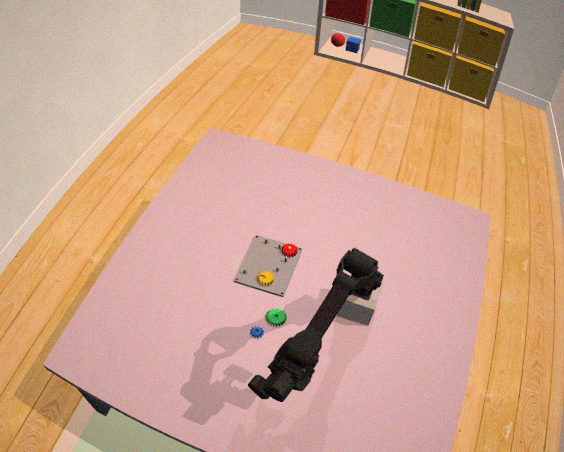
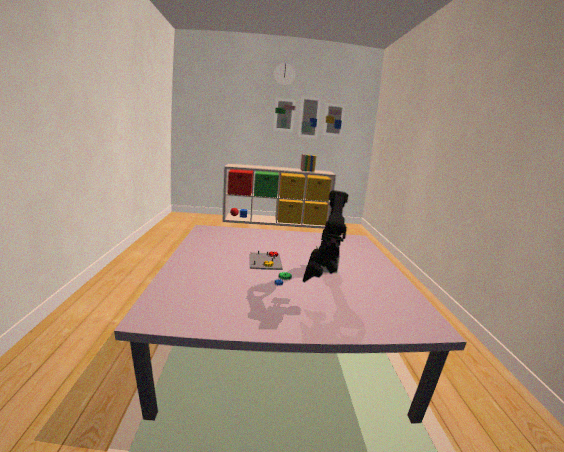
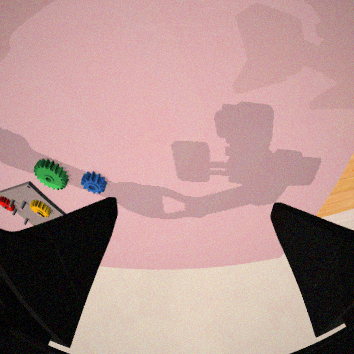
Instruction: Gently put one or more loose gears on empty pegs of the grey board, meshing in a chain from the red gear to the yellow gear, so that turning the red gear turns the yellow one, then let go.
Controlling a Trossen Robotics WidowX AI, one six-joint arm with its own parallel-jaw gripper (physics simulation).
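The grey board lies on the pink table with several bare pegs. The red gear sits at its back right, the yellow gear near its front edge. The larger green gear lies loose on the table in front of the board. The smaller blue gear lies loose beside it, a little apart. My gripper is wide open and empty, raised above the table, away from both loose gears.
The pink table bears the board and the arm's grey base block. The arm casts shadows over the table around the loose gears. A cube shelf with coloured bins stands far behind, near the wall.
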